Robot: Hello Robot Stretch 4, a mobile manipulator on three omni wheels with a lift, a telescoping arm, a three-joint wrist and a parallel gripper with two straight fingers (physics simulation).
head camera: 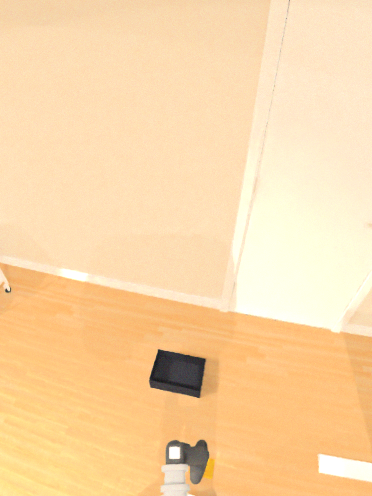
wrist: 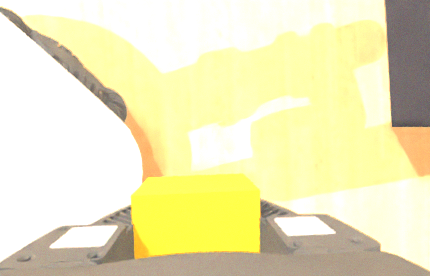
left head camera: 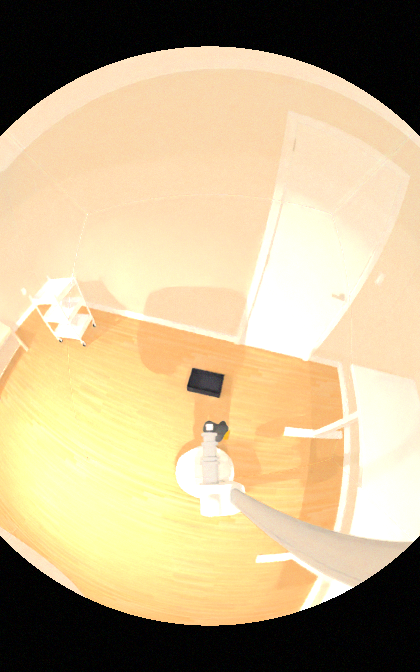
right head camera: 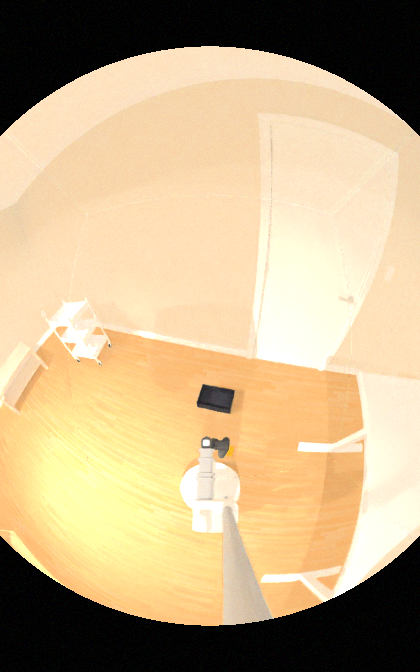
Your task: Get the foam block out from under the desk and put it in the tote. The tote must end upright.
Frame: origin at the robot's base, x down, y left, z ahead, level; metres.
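Seen in the pictures: gripper, between the fingertips: (wrist: 197,215).
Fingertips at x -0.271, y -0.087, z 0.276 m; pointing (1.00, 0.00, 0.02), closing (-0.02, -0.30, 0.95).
Note:
Pixels of each thing's top centre, then the offset from my fingertips to it. "spot": a spot on its surface instead. Level surfaces: height alone.
- yellow foam block, centre of its top: (head camera: 202,465) (right head camera: 226,449) dy -0.018, dx -0.046, dz -0.006 m
- black tote, centre of its top: (head camera: 178,369) (right head camera: 215,396) dy +0.060, dx +0.198, dz +0.500 m
- white desk, height of its surface: dx -0.652 m
- white door, a spot on its surface: (head camera: 305,215) spot: dy -0.608, dx -0.599, dz +0.904 m
The yellow foam block (head camera: 210,469) (left head camera: 227,435) (right head camera: 230,451) (wrist: 196,225) sits between the two fingers of my gripper (head camera: 204,462) (left head camera: 224,431) (right head camera: 225,446) (wrist: 197,215), touched on both sides in the wrist view. The gripper is shut on it, held above the floor beside the arm's end. The black tote (head camera: 175,389) (left head camera: 204,393) (right head camera: 214,408) stands upright on the floor beyond the gripper, its open top facing up. Part of the dark tote (wrist: 411,65) shows at the top right of the wrist view. Block and tote are apart.
The white desk (left head camera: 385,450) (right head camera: 395,460) stands at the right; its foot (head camera: 345,466) reaches out over the floor. A wall and a white door (head camera: 305,215) (left head camera: 295,280) (right head camera: 300,280) are beyond the tote. A white cart (left head camera: 55,289) (right head camera: 70,312) stands at the far left.

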